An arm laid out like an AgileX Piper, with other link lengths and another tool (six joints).
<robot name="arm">
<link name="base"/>
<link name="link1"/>
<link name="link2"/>
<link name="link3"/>
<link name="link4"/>
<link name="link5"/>
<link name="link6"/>
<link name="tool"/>
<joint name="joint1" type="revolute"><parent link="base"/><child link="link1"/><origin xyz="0 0 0.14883"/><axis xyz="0 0 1"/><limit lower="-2.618" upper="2.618"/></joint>
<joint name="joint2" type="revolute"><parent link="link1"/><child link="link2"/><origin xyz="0 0 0" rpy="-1.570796 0 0"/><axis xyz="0 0 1"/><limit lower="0" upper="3.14"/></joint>
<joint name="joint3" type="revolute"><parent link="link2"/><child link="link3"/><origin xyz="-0.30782 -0.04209 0"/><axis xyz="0 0 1"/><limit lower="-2.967" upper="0"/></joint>
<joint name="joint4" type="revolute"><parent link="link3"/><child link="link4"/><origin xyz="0.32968 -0.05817 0" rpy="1.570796 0 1.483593"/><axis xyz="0 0 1"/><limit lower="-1.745" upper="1.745"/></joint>
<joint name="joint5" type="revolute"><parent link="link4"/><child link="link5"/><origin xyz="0 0 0" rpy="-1.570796 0 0"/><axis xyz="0 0 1"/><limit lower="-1.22" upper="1.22"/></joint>
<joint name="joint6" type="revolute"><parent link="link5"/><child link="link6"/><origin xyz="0 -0.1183 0" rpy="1.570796 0 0"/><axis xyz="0 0 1"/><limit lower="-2.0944" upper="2.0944"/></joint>
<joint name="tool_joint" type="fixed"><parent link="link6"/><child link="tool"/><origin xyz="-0.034 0.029 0.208" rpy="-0.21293 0 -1.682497"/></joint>
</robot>
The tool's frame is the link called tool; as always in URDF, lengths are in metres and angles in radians.
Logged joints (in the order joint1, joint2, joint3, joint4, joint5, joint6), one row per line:
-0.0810 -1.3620 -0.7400 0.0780 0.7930 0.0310
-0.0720 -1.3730 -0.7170 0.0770 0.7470 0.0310
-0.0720 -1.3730 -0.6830 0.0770 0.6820 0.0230
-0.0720 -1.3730 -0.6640 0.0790 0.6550 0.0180
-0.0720 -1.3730 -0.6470 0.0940 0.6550 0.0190
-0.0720 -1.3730 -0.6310 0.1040 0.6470 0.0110
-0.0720 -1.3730 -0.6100 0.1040 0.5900 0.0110
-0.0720 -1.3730 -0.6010 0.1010 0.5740 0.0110
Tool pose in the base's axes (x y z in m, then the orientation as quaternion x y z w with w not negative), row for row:
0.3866 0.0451 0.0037 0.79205 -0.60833 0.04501 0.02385
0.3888 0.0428 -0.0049 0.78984 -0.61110 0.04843 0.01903
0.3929 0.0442 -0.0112 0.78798 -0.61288 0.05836 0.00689
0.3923 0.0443 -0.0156 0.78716 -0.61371 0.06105 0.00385
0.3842 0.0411 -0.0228 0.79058 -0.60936 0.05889 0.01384
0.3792 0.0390 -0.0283 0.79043 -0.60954 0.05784 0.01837
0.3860 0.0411 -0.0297 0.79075 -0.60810 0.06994 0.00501
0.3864 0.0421 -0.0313 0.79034 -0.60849 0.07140 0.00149
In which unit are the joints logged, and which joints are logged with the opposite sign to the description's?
The joints are logged in radians. Opposite sign: joint1, joint2, joint4, joint6.
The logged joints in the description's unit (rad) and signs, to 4 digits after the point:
0.0810 1.3620 -0.7400 -0.0780 0.7930 -0.0310
0.0720 1.3730 -0.7170 -0.0770 0.7470 -0.0310
0.0720 1.3730 -0.6830 -0.0770 0.6820 -0.0230
0.0720 1.3730 -0.6640 -0.0790 0.6550 -0.0180
0.0720 1.3730 -0.6470 -0.0940 0.6550 -0.0190
0.0720 1.3730 -0.6310 -0.1040 0.6470 -0.0110
0.0720 1.3730 -0.6100 -0.1040 0.5900 -0.0110
0.0720 1.3730 -0.6010 -0.1010 0.5740 -0.0110

